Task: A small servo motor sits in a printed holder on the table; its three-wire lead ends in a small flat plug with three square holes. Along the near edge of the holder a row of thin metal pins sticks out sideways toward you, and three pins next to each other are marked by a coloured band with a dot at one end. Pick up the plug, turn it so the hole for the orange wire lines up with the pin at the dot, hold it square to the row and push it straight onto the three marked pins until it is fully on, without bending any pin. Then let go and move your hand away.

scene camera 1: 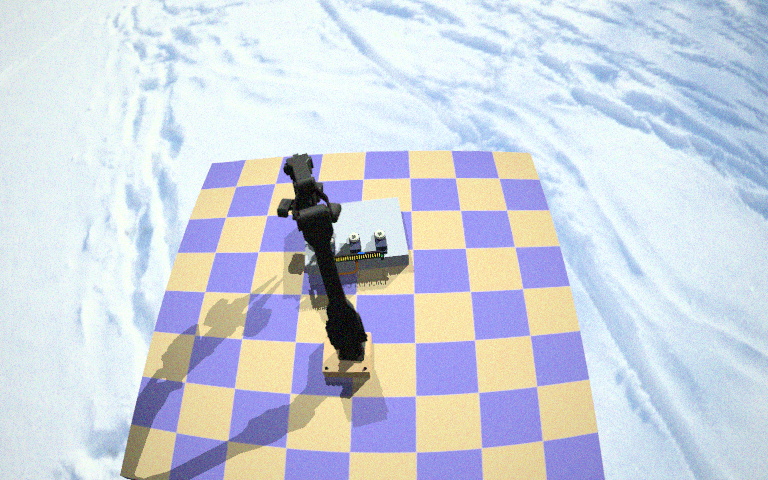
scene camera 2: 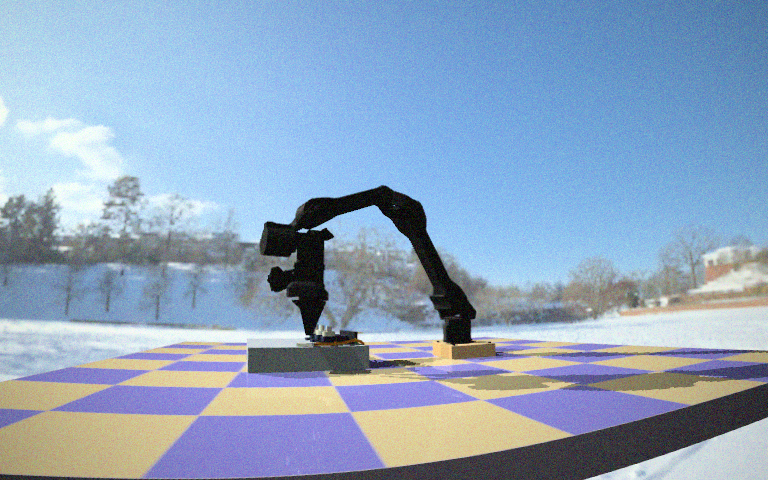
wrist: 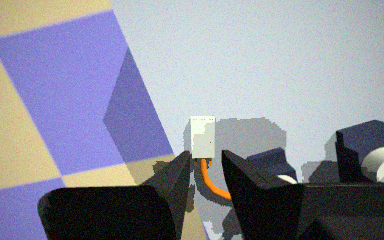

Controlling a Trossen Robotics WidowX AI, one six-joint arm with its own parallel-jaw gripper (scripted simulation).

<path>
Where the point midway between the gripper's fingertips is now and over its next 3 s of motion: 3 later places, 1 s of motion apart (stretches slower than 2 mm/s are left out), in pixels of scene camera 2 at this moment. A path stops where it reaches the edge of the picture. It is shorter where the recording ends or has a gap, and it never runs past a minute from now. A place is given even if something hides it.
The gripper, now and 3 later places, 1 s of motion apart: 309,335; 310,340; 324,310; 364,311
</path>
